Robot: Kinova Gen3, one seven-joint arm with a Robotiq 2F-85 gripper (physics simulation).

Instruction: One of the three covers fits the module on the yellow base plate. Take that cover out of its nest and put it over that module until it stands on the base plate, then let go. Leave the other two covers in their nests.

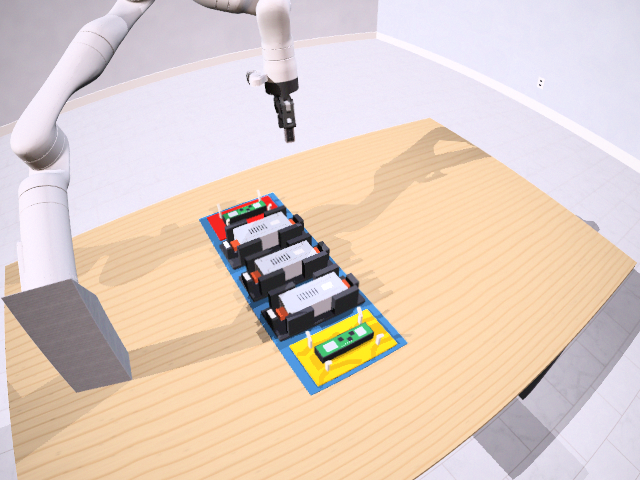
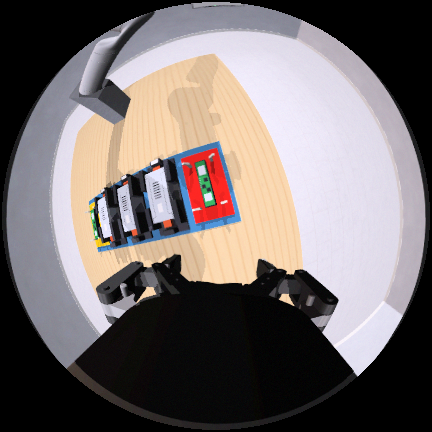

Scene:
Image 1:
my gripper: 286, 134
blue board: 263, 297
yellow base plate: 368, 350

